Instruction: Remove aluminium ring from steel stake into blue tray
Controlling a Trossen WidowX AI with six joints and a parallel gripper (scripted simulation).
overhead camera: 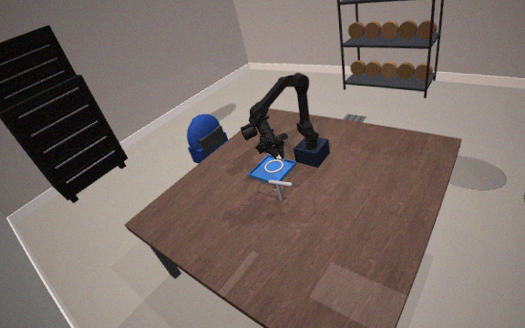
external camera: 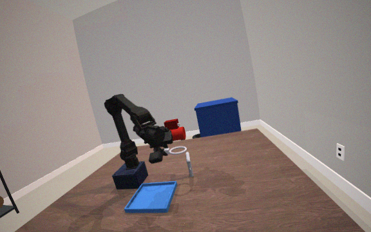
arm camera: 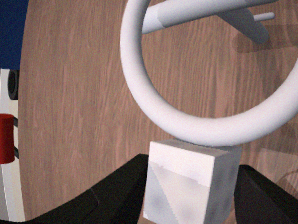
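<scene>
Now: gripper tip 150 mm above the blue tray, 130 mm to the left of it and 90 mm past it. Also, from my gripper tip: aluminium ring (50 mm ahead, 10 mm to the right).
</scene>
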